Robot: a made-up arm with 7 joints.
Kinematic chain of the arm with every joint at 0, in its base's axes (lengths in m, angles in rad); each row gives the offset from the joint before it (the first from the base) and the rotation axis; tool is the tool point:
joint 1: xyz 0 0 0.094 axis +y
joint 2: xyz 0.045 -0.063 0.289 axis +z
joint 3: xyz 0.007 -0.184 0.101 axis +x
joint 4: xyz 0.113 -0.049 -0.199 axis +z
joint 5: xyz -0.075 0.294 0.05 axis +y
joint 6: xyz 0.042 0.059 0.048 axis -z
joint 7: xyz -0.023 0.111 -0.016 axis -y
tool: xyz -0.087 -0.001 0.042
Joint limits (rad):
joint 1: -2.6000..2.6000
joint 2: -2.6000..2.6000
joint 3: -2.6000..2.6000
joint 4: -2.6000..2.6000
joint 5: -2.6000..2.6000
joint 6: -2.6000..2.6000
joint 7: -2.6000..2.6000
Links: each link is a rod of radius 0.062 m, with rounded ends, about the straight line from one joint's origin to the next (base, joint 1, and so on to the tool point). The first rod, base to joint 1, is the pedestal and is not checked.
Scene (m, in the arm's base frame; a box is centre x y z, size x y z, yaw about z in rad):
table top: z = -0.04
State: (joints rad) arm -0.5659 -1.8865 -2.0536 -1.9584 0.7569 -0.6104 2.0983
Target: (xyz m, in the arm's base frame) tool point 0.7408 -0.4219 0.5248
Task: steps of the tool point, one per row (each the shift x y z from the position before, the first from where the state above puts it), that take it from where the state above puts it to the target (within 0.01 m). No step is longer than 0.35 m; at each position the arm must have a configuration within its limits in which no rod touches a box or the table.
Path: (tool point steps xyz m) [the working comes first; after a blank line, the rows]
Joints at the target: 0.6620 -0.8457 -2.4099 -2.5940 0.7016 -0.3569 2.3087
Straight joint move there: clear.

1: 0.1926 -0.0850 0.2587
2: 0.2935 -0.0336 0.1677
3: 0.3384 0.0221 0.0418
4: 0.3177 0.0749 -0.0859
5: 0.2422 0.1175 -0.1837

